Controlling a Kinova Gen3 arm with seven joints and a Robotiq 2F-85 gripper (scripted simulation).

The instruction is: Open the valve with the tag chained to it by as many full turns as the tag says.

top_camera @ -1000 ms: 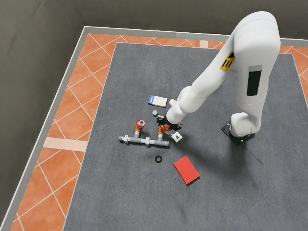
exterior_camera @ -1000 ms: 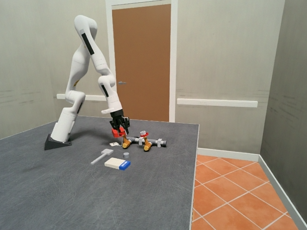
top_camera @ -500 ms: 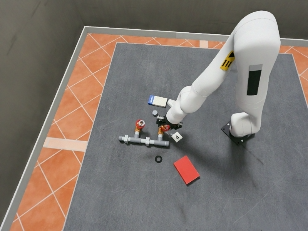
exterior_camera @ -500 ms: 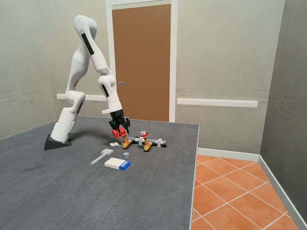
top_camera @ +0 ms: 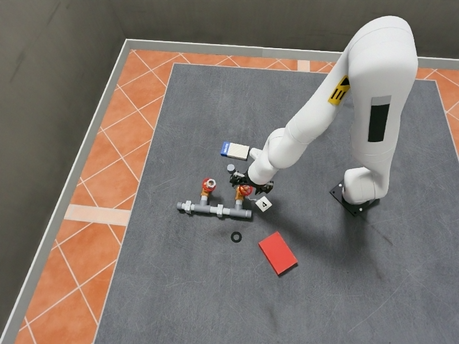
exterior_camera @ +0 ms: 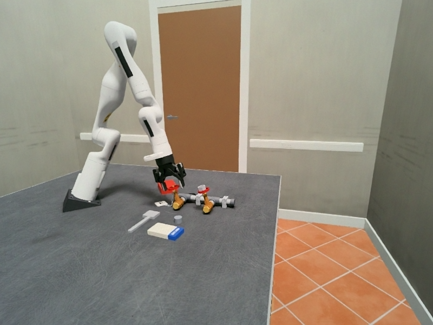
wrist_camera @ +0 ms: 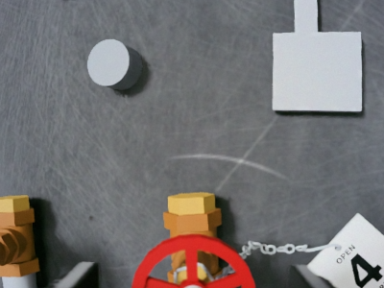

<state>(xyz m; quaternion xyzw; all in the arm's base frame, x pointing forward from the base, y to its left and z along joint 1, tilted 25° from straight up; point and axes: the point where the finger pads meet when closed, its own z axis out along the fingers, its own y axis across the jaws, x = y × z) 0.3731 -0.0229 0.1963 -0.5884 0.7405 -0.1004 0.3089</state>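
The white tag lies 7 cm behind my hand, 2 cm to the left of it and 9 cm below it. Also, from my hand: grey paddle: 6 cm behind, 13 cm to the right, 9 cm below; blue box: 5 cm ahead, 21 cm to the right, 8 cm below; red block: 12 cm behind, 20 cm to the left, 8 cm below.
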